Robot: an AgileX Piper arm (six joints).
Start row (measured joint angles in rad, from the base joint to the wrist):
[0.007, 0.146, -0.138, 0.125, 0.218, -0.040]
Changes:
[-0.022, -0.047, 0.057, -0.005, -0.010, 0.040]
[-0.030, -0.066, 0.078, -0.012, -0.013, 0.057]
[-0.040, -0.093, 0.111, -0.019, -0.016, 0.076]
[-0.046, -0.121, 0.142, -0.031, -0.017, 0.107]
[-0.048, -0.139, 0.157, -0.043, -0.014, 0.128]
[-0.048, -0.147, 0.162, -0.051, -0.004, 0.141]
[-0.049, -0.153, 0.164, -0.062, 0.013, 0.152]
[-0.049, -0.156, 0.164, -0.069, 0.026, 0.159]
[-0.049, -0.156, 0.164, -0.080, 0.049, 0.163]
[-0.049, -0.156, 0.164, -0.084, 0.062, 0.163]
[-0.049, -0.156, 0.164, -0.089, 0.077, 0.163]
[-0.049, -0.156, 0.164, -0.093, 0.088, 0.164]
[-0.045, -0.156, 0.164, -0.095, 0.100, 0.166]
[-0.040, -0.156, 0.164, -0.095, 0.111, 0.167]
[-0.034, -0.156, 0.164, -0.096, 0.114, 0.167]
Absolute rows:
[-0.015, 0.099, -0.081, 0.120, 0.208, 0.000]
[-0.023, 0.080, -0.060, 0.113, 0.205, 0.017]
[-0.033, 0.053, -0.027, 0.106, 0.202, 0.036]
[-0.039, 0.025, 0.004, 0.094, 0.201, 0.067]
[-0.041, 0.007, 0.019, 0.082, 0.204, 0.088]
[-0.041, -0.001, 0.024, 0.074, 0.214, 0.101]
[-0.042, -0.007, 0.026, 0.063, 0.231, 0.112]
[-0.042, -0.010, 0.026, 0.056, 0.244, 0.119]
[-0.042, -0.010, 0.026, 0.045, 0.267, 0.123]
[-0.042, -0.010, 0.026, 0.041, 0.280, 0.123]
[-0.042, -0.010, 0.026, 0.036, 0.295, 0.123]
[-0.042, -0.010, 0.026, 0.032, 0.306, 0.124]
[-0.038, -0.010, 0.026, 0.030, 0.318, 0.126]
[-0.033, -0.010, 0.026, 0.030, 0.329, 0.127]
[-0.027, -0.010, 0.026, 0.029, 0.332, 0.127]

